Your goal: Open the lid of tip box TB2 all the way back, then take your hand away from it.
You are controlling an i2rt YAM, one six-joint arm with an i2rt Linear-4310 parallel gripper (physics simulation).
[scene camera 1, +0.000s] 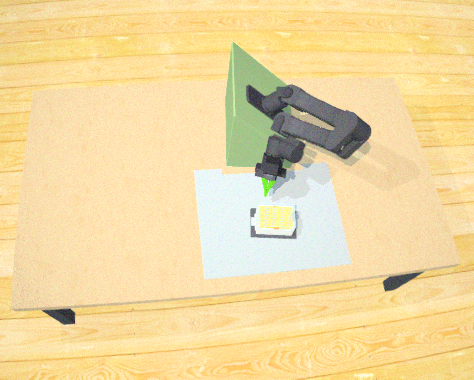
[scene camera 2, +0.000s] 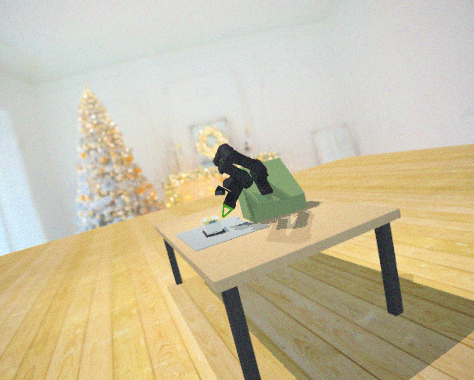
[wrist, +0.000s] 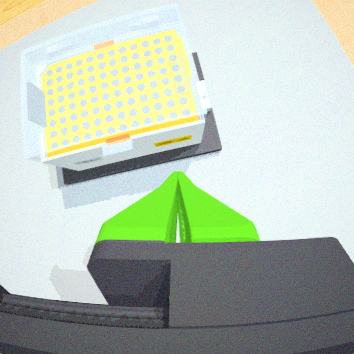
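Pixels of known places: gripper, fingertip midpoint: [scene camera 1: 265, 196] [scene camera 2: 222, 217] [wrist: 177, 179]; arm's base, origin of the base link: [scene camera 1: 265, 107] [scene camera 2: 260, 182].
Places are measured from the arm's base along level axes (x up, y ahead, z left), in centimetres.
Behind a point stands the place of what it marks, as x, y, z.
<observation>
The tip box [scene camera 1: 274, 231] @(-15.7, 38.9, 3.9) [scene camera 2: 215, 227] @(-16.0, 33.9, 10.2) [wrist: 145, 149] @(-16.9, 30.4, 3.1) has a white body and a yellow rack [scene camera 1: 275, 216] @(-11.7, 35.2, 3.7) [wrist: 115, 95] @(-11.7, 32.7, 3.4) of round tips. It stands on a dark base plate [wrist: 212, 137] @(-18.6, 30.5, -2.9). Its clear lid [wrist: 150, 20] @(-11.7, 37.7, 0.2) looks closed over the rack, though its outline is faint in the scene views. I cannot read a TB2 label. My gripper [scene camera 1: 266, 193] @(-13.6, 27.0, 1.0) [scene camera 2: 225, 215] @(-13.6, 27.0, 1.0) [wrist: 177, 179] @(-13.6, 27.0, 1.0) has green fingers that are shut with nothing between them. It is above the mat on the arm's side of the box, apart from the lid.
A pale blue mat [scene camera 1: 225, 255] @(-19.4, 46.3, -12.0) [scene camera 2: 200, 245] @(-19.4, 45.3, 24.1) [wrist: 290, 125] @(-19.4, 30.1, -10.9) lies under the box on the wooden table [scene camera 1: 115, 200] @(-19.7, 27.7, -50.1) [scene camera 2: 300, 235] @(-19.7, 7.2, 55.7). A large green sloped block [scene camera 1: 242, 142] @(-3.6, 12.4, -7.6) [scene camera 2: 282, 202] @(-12.9, -5.7, 11.6) stands behind the mat, next to the arm.
</observation>
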